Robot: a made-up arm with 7 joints. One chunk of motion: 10 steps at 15 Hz.
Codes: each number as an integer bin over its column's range. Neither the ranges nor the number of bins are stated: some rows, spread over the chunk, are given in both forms.
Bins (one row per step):
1: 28 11 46 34 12 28 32
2: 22 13 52 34 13 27 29
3: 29 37 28 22 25 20 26
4: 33 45 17 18 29 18 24
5: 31 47 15 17 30 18 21
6: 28 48 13 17 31 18 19
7: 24 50 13 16 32 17 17
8: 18 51 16 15 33 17 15
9: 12 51 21 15 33 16 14
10: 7 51 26 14 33 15 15
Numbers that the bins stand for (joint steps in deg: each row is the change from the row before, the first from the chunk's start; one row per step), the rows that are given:
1: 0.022 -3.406 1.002 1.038 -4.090 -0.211 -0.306
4: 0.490 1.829 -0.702 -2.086 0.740 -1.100 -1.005
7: -0.352 2.598 -0.937 -2.476 1.592 -1.189 -1.616
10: -1.944 2.752 -0.173 -2.867 1.876 -1.367 -1.790
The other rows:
2: -0.540 -3.098 1.354 1.038 -3.806 -0.300 -0.568
3: 0.116 0.597 -0.056 -1.305 -0.397 -0.922 -0.830
5: 0.303 2.137 -0.819 -2.281 1.024 -1.100 -1.267
6: 0.022 2.290 -0.937 -2.281 1.308 -1.100 -1.441
8: -0.914 2.752 -0.760 -2.671 1.876 -1.189 -1.790
9: -1.476 2.752 -0.467 -2.671 1.876 -1.278 -1.878

